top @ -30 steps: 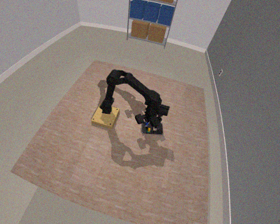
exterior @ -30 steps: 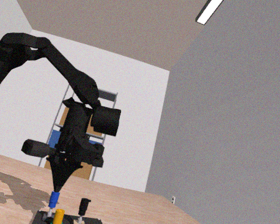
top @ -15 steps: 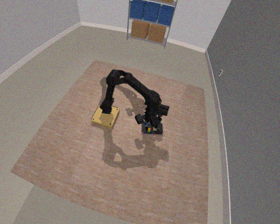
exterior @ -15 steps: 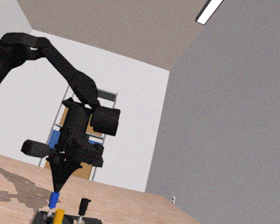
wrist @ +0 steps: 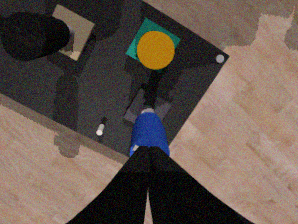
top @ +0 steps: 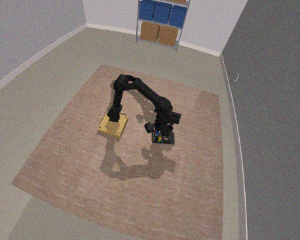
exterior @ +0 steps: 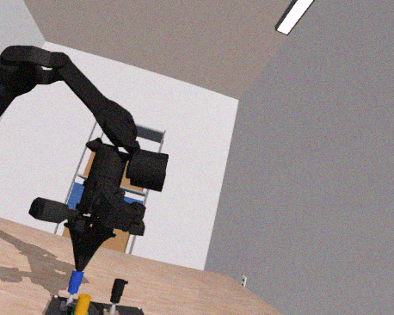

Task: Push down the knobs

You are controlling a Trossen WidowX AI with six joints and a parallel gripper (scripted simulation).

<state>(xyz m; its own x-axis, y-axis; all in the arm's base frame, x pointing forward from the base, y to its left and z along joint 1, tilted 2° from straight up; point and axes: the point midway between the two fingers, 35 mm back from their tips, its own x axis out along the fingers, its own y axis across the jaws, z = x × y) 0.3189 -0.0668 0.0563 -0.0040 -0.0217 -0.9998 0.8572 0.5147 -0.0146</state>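
Now: the blue knob 1 cm below my gripper tip. The rest, counted from my gripper tip: black knob (7 cm ahead, 2 cm to the right, 1 cm below).
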